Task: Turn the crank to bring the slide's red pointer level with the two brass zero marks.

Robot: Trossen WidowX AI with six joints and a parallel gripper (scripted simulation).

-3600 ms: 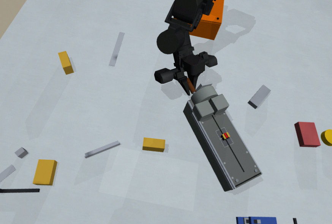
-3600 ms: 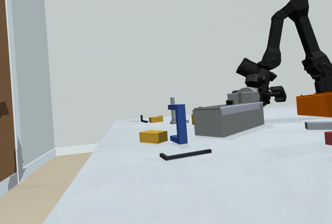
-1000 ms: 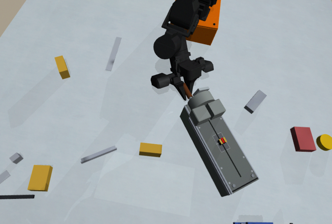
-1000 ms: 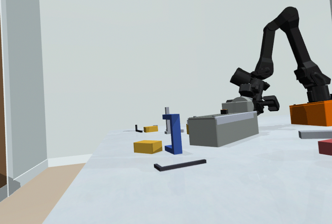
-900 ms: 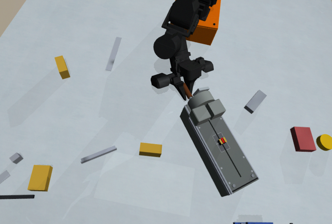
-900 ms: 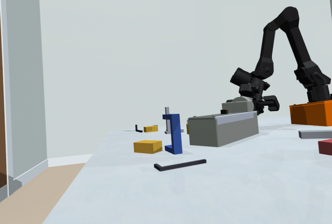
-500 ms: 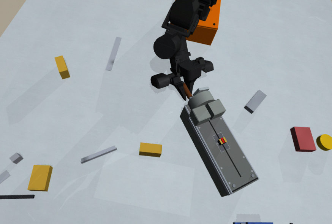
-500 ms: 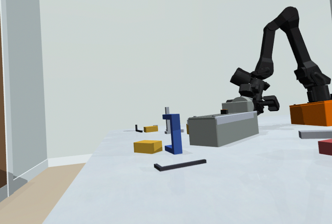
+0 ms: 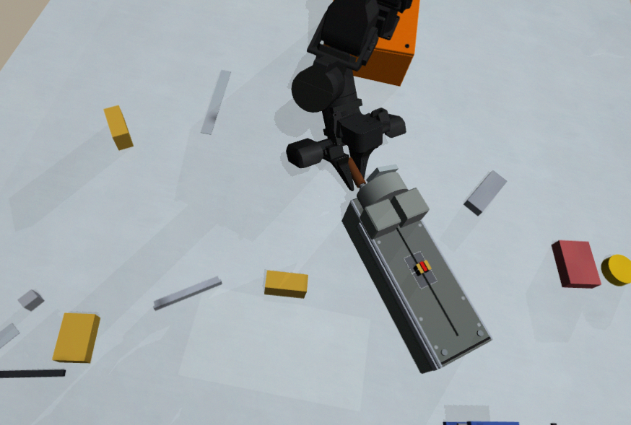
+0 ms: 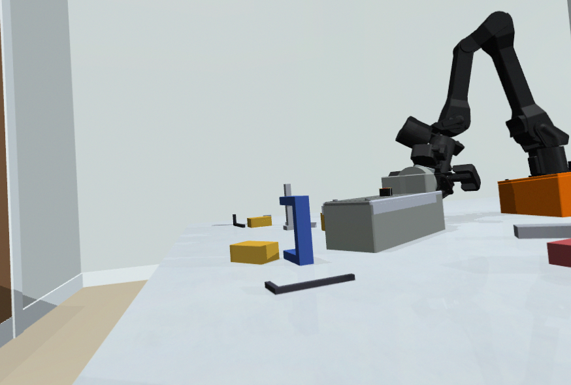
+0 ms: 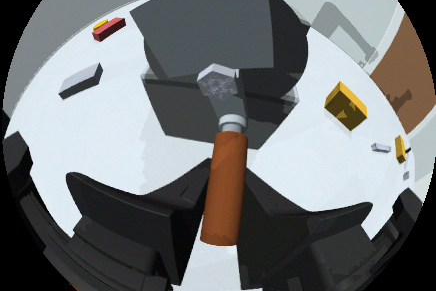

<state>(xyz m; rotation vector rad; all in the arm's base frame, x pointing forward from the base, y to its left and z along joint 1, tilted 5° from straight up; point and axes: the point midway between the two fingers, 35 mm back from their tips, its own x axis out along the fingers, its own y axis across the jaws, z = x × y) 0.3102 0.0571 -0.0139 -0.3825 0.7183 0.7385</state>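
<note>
The brown handle lies 3 cm above my gripper tip, 1 cm to the right of it and 1 cm behind it. Round my gripper tip: red pointer 13 cm to the left, 11 cm ahead, 5 cm above; grey block 22 cm to the left, 11 cm behind, 3 cm below; blue clamp 27 cm to the left, 27 cm ahead, 2 cm above.
</note>
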